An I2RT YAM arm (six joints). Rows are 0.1 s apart.
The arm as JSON. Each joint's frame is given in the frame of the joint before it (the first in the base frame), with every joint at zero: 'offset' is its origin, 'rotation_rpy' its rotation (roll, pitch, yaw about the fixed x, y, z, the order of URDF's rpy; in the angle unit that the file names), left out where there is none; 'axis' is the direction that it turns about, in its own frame. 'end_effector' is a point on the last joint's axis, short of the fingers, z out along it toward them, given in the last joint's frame.
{
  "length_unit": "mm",
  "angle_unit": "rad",
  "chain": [
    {
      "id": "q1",
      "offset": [
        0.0,
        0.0,
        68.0
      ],
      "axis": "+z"
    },
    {
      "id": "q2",
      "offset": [
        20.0,
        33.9,
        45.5
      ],
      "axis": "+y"
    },
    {
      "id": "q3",
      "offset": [
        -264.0,
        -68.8,
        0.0
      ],
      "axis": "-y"
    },
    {
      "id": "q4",
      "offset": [
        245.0,
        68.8,
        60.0
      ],
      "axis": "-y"
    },
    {
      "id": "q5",
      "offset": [
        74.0,
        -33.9,
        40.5
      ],
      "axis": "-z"
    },
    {
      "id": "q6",
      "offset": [
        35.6,
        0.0,
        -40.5
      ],
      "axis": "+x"
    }
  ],
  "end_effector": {
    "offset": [
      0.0,
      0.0,
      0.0
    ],
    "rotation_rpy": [
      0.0,
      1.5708,
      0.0
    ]
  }
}
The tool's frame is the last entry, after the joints.
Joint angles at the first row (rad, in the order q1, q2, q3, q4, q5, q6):
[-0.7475, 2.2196, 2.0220, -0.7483, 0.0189, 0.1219]
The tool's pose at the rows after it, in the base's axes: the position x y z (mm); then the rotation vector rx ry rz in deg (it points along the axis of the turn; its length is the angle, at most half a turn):
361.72 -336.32 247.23 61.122 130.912 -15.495
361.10 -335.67 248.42 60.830 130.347 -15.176
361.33 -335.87 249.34 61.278 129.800 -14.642
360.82 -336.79 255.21 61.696 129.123 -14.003
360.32 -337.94 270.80 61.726 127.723 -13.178
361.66 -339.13 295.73 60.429 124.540 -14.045
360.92 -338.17 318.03 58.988 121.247 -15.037
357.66 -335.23 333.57 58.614 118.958 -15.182
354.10 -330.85 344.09 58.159 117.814 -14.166
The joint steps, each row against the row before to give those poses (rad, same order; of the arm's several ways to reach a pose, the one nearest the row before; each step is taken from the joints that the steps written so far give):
[-0.0008, -0.0152, -0.0229, 0.0237, -0.0084, 0.0000]
[-0.0004, -0.0084, -0.0114, 0.0129, -0.0069, 0.0015]
[-0.0003, -0.0001, 0.0026, 0.0012, -0.0053, 0.0103]
[-0.0027, 0.0001, 0.0218, -0.0161, -0.0084, 0.0095]
[-0.0034, 0.0000, 0.0569, -0.0377, -0.0145, 0.0107]
[0.0000, 0.0000, 0.0827, -0.0225, -0.0015, 0.0046]
[0.0004, -0.0119, 0.0519, -0.0004, 0.0000, 0.0034]
[-0.0004, -0.0209, 0.0175, -0.0003, -0.0027, 0.0115]
[0.0003, -0.0233, 0.0001, -0.0047, -0.0160, 0.0095]

